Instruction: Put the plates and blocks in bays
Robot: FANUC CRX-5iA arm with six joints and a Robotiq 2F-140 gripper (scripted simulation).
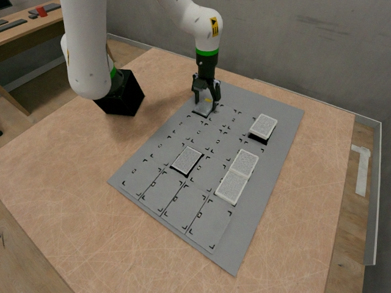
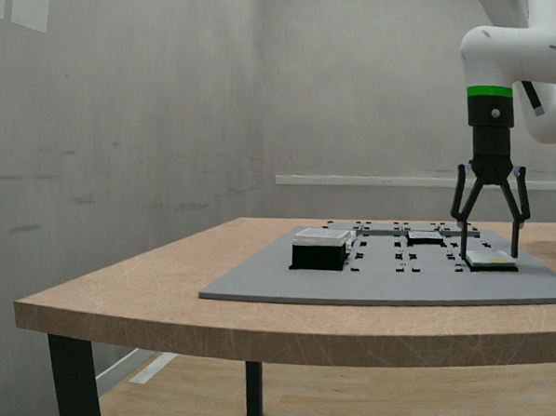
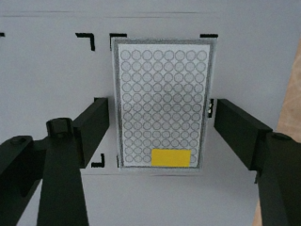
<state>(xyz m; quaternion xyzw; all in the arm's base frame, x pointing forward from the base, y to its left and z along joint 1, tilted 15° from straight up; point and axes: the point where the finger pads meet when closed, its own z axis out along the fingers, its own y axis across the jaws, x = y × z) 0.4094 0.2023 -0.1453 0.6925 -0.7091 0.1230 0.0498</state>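
The clear lid lies 2 cm below my hand. From my hand the other things lie so: black deep-well block (32 cm ahead, 1 cm to the right, 2 cm below); black sealed plate (10 cm ahead, 33 cm to the right, 3 cm below).
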